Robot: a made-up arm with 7 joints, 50 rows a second.
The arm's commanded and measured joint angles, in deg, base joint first. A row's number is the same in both.
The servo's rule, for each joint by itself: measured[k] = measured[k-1] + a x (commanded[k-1-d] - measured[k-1]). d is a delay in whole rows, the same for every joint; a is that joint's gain. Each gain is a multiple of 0.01, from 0.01 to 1. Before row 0 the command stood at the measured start. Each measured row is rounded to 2 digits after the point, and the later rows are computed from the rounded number. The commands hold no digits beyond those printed.
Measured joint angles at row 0: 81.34, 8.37, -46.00, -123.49, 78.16, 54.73, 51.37
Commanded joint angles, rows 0 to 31: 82.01, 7.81, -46.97, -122.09, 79.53, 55.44, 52.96; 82.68, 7.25, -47.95, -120.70, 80.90, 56.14, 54.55; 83.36, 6.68, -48.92, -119.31, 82.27, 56.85, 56.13; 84.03, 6.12, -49.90, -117.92, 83.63, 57.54, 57.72; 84.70, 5.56, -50.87, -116.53, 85.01, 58.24, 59.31; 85.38, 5.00, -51.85, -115.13, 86.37, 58.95, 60.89; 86.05, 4.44, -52.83, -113.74, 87.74, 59.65, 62.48; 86.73, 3.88, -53.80, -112.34, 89.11, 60.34, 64.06; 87.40, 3.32, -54.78, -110.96, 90.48, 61.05, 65.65; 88.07, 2.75, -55.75, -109.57, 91.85, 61.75, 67.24; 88.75, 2.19, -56.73, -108.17, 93.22, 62.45, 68.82; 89.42, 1.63, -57.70, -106.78, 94.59, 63.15, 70.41; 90.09, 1.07, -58.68, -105.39, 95.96, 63.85, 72.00; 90.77, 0.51, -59.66, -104.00, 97.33, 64.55, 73.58; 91.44, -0.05, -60.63, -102.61, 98.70, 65.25, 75.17; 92.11, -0.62, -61.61, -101.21, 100.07, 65.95, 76.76; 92.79, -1.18, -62.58, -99.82, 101.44, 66.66, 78.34; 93.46, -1.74, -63.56, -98.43, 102.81, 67.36, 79.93; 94.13, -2.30, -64.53, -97.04, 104.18, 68.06, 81.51; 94.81, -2.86, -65.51, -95.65, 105.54, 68.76, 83.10; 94.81, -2.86, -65.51, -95.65, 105.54, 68.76, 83.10; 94.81, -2.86, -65.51, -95.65, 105.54, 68.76, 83.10; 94.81, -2.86, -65.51, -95.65, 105.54, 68.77, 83.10; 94.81, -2.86, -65.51, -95.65, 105.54, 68.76, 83.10; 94.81, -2.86, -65.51, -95.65, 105.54, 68.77, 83.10; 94.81, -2.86, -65.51, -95.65, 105.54, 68.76, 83.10; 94.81, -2.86, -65.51, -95.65, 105.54, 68.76, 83.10; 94.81, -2.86, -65.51, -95.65, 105.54, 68.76, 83.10; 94.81, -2.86, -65.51, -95.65, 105.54, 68.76, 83.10; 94.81, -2.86, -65.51, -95.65, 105.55, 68.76, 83.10; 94.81, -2.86, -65.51, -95.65, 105.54, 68.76, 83.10; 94.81, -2.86, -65.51, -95.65, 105.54, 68.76, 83.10
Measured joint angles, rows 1 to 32: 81.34, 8.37, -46.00, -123.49, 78.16, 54.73, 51.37; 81.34, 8.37, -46.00, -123.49, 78.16, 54.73, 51.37; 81.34, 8.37, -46.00, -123.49, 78.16, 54.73, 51.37; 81.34, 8.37, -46.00, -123.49, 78.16, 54.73, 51.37; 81.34, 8.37, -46.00, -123.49, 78.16, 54.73, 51.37; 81.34, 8.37, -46.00, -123.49, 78.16, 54.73, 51.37; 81.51, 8.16, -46.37, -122.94, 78.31, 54.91, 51.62; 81.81, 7.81, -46.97, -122.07, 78.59, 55.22, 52.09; 82.21, 7.38, -47.71, -120.99, 78.99, 55.63, 52.74; 82.68, 6.90, -48.54, -119.79, 79.50, 56.11, 53.54; 83.21, 6.39, -49.43, -118.52, 80.11, 56.64, 54.46; 83.77, 5.86, -50.35, -117.20, 80.80, 57.22, 55.49; 84.36, 5.32, -51.29, -115.85, 81.56, 57.83, 56.61; 84.98, 4.77, -52.24, -114.48, 82.39, 58.46, 57.80; 85.61, 4.22, -53.21, -113.11, 83.28, 59.11, 59.06; 86.25, 3.66, -54.18, -111.73, 84.22, 59.77, 60.37; 86.90, 3.10, -55.15, -110.34, 85.21, 60.44, 61.72; 87.56, 2.54, -56.12, -108.95, 86.24, 61.12, 63.11; 88.22, 1.98, -57.09, -107.56, 87.31, 61.80, 64.53; 88.88, 1.42, -58.07, -106.17, 88.41, 62.49, 65.98; 89.55, 0.86, -59.04, -104.78, 89.54, 63.18, 67.45; 90.22, 0.30, -60.02, -103.39, 90.70, 63.87, 68.94; 90.89, -0.26, -60.99, -102.00, 91.88, 64.57, 70.44; 91.56, -0.82, -61.97, -100.61, 93.08, 65.27, 71.96; 92.23, -1.38, -62.94, -99.22, 94.30, 65.97, 73.49; 92.90, -1.94, -63.92, -97.83, 95.54, 66.67, 75.03; 93.40, -2.29, -64.52, -96.98, 96.64, 67.19, 76.32; 93.77, -2.51, -64.90, -96.46, 97.62, 67.58, 77.40; 94.04, -2.64, -65.13, -96.14, 98.49, 67.88, 78.31; 94.24, -2.72, -65.27, -95.95, 99.27, 68.10, 79.08; 94.39, -2.77, -65.36, -95.83, 99.96, 68.27, 79.72; 94.50, -2.80, -65.42, -95.76, 100.57, 68.39, 80.26
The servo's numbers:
d 6
a 0.26 0.38 0.38 0.39 0.11 0.25 0.16

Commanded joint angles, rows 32 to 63: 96.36, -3.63, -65.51, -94.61, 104.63, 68.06, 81.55; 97.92, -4.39, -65.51, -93.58, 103.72, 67.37, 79.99; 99.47, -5.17, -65.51, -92.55, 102.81, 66.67, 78.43; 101.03, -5.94, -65.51, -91.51, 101.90, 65.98, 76.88; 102.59, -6.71, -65.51, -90.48, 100.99, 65.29, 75.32; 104.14, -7.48, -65.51, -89.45, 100.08, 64.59, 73.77; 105.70, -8.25, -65.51, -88.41, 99.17, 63.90, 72.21; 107.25, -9.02, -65.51, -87.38, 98.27, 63.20, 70.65; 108.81, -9.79, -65.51, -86.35, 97.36, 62.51, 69.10; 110.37, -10.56, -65.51, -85.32, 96.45, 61.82, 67.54; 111.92, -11.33, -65.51, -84.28, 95.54, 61.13, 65.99; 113.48, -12.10, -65.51, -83.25, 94.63, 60.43, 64.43; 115.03, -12.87, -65.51, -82.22, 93.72, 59.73, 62.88; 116.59, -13.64, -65.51, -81.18, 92.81, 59.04, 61.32; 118.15, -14.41, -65.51, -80.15, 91.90, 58.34, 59.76; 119.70, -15.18, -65.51, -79.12, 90.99, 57.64, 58.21; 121.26, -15.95, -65.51, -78.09, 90.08, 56.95, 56.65; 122.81, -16.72, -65.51, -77.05, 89.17, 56.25, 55.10; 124.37, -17.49, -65.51, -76.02, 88.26, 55.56, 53.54; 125.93, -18.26, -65.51, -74.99, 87.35, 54.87, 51.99; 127.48, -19.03, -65.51, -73.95, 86.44, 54.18, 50.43; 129.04, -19.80, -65.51, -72.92, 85.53, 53.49, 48.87; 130.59, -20.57, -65.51, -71.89, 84.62, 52.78, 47.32; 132.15, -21.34, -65.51, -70.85, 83.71, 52.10, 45.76; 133.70, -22.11, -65.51, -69.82, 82.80, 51.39, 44.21; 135.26, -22.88, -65.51, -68.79, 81.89, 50.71, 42.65; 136.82, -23.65, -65.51, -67.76, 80.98, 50.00, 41.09; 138.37, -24.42, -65.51, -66.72, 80.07, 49.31, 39.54; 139.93, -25.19, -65.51, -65.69, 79.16, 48.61, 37.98; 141.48, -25.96, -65.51, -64.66, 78.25, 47.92, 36.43; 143.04, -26.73, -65.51, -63.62, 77.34, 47.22, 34.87; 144.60, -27.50, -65.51, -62.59, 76.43, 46.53, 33.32
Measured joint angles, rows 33 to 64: 94.58, -2.82, -65.45, -95.72, 101.12, 68.48, 80.71; 94.64, -2.84, -65.47, -95.69, 101.61, 68.55, 81.09; 94.68, -2.85, -65.49, -95.67, 102.04, 68.60, 81.41; 94.71, -2.85, -65.50, -95.66, 102.43, 68.64, 81.68; 94.74, -2.85, -65.50, -95.66, 102.77, 68.67, 81.91; 94.76, -2.85, -65.50, -95.66, 103.07, 68.69, 82.10; 95.18, -3.15, -65.50, -95.25, 103.24, 68.53, 82.01; 95.89, -3.62, -65.50, -94.60, 103.29, 68.24, 81.69; 96.82, -4.21, -65.50, -93.80, 103.24, 67.85, 81.17; 97.91, -4.87, -65.50, -92.91, 103.09, 67.38, 80.48; 99.13, -5.57, -65.50, -91.96, 102.86, 66.86, 79.65; 100.43, -6.30, -65.50, -90.98, 102.55, 66.29, 78.71; 101.80, -7.04, -65.50, -89.98, 102.18, 65.69, 77.67; 103.22, -7.79, -65.50, -88.97, 101.75, 65.07, 76.55; 104.67, -8.55, -65.50, -87.95, 101.27, 64.43, 75.36; 106.15, -9.31, -65.50, -86.92, 100.74, 63.78, 74.11; 107.65, -10.08, -65.50, -85.89, 100.17, 63.12, 72.81; 109.17, -10.85, -65.50, -84.86, 99.56, 62.45, 71.47; 110.69, -11.62, -65.50, -83.83, 98.92, 61.77, 70.10; 112.22, -12.39, -65.50, -82.80, 98.25, 61.09, 68.70; 113.76, -13.16, -65.50, -81.77, 97.55, 60.40, 67.27; 115.30, -13.93, -65.50, -80.74, 96.83, 59.71, 65.82; 116.85, -14.70, -65.50, -79.71, 96.09, 59.02, 64.35; 118.40, -15.47, -65.50, -78.67, 95.33, 58.33, 62.87; 119.95, -16.24, -65.50, -77.64, 94.55, 57.64, 61.38; 121.50, -17.01, -65.50, -76.61, 93.76, 56.95, 59.88; 123.05, -17.78, -65.50, -75.57, 92.95, 56.26, 58.37; 124.61, -18.55, -65.50, -74.54, 92.13, 55.57, 56.85; 126.16, -19.32, -65.50, -73.51, 91.30, 54.87, 55.33; 127.72, -20.09, -65.50, -72.47, 90.47, 54.18, 53.80; 129.27, -20.86, -65.50, -71.44, 89.63, 53.48, 52.27; 130.83, -21.63, -65.50, -70.41, 88.78, 52.79, 50.73
